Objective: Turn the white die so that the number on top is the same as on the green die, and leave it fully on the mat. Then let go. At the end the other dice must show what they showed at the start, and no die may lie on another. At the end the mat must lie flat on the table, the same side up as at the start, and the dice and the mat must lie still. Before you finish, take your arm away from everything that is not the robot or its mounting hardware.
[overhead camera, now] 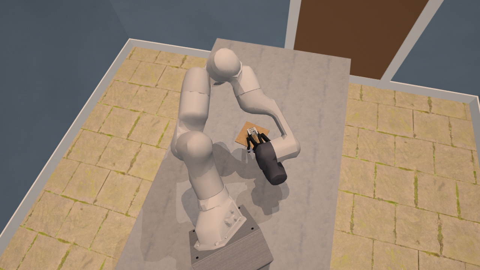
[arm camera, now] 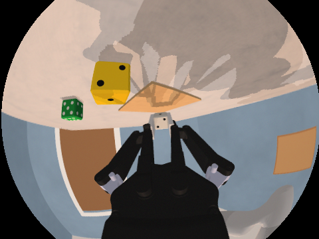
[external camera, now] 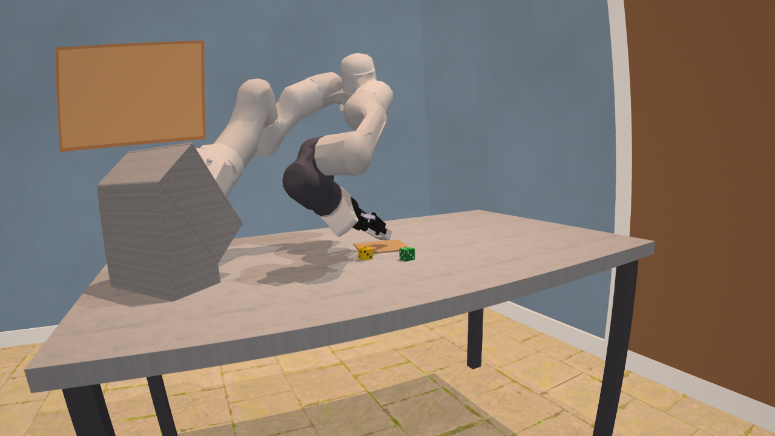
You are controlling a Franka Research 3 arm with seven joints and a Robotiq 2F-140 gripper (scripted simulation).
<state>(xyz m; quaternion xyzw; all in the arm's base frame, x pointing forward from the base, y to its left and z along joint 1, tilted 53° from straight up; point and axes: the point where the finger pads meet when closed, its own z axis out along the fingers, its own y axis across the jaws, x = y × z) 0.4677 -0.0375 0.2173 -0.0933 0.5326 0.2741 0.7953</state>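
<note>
Now: the white die 10 mm ahead of my hand, 10 mm to the left of it and 10 mm below it. Round my hand: mat: 10 mm ahead, 10 mm to the left, 50 mm below; yellow die: 70 mm behind, 110 mm to the right, 30 mm below; green die: 30 mm ahead, 160 mm to the right, 30 mm below.
</note>
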